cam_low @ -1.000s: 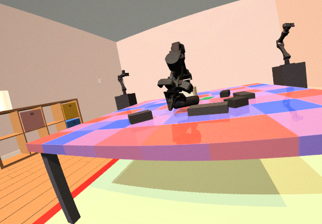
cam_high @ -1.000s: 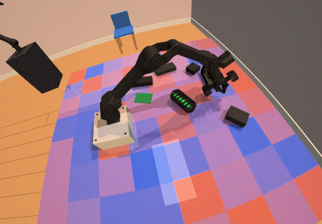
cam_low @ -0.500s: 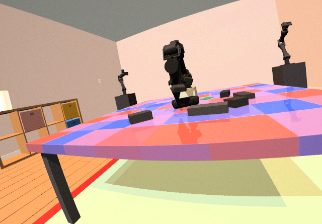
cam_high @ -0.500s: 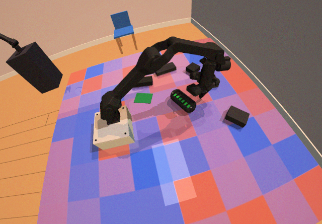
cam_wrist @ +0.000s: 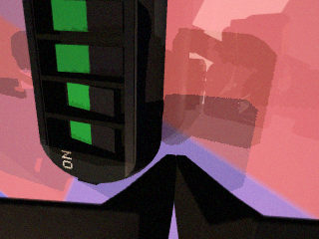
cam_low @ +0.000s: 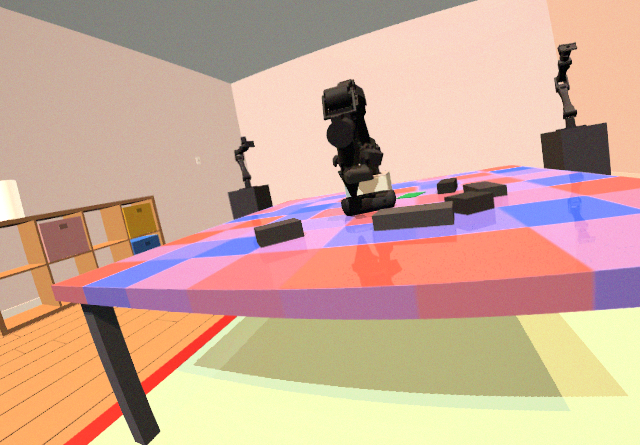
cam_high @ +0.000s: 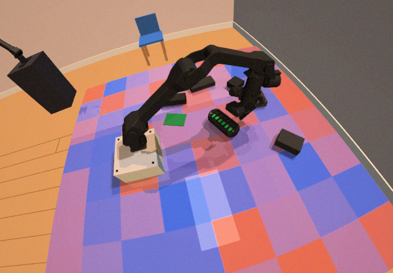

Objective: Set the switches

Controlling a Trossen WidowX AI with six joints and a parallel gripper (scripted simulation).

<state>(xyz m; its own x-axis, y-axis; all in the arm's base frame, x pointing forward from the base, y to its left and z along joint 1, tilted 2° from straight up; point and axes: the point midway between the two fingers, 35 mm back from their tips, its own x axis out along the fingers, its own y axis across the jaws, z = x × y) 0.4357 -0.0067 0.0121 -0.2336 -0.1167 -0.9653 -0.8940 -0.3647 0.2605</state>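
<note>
The flat green square is 27 cm behind my gripper tip, 15 cm to the left of it and 5 cm below it. Round my gripper tip: small cube: 10 cm ahead, 26 cm to the left, 4 cm below.
</note>
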